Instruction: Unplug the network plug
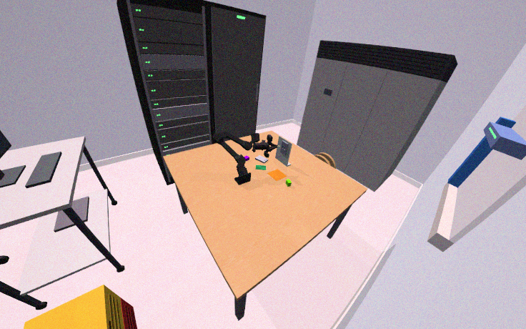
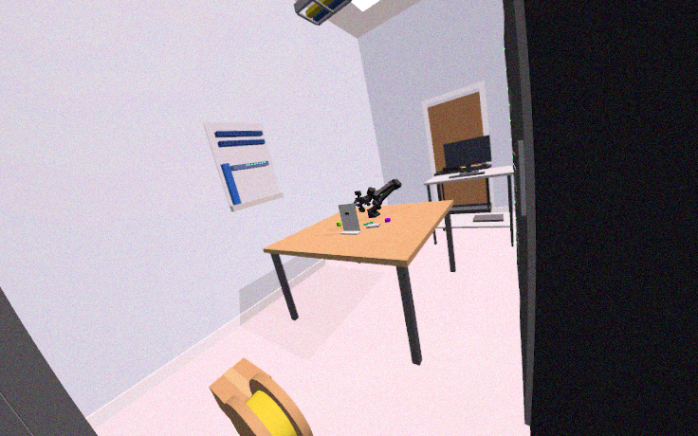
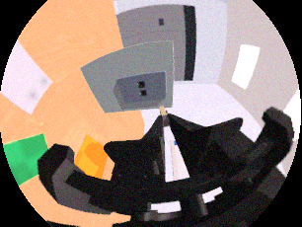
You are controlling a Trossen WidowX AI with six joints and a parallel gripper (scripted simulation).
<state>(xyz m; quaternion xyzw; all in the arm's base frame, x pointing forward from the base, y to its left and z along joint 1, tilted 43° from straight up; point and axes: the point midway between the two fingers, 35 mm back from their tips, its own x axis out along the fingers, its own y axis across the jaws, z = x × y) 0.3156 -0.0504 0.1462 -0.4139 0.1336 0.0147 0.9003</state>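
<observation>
Now: the orange marked square 20 cm below my gripper tip, 12 cm to the right of it and 5 cm behind it. The rest, counted from my gripper tip: flat green block: 20 cm below, 12 cm behind, 3 cm to the left; then network plug: 1 cm ahead; then grey upright panel: 11 cm ahead, 10 cm below, 2 cm to the left.
</observation>
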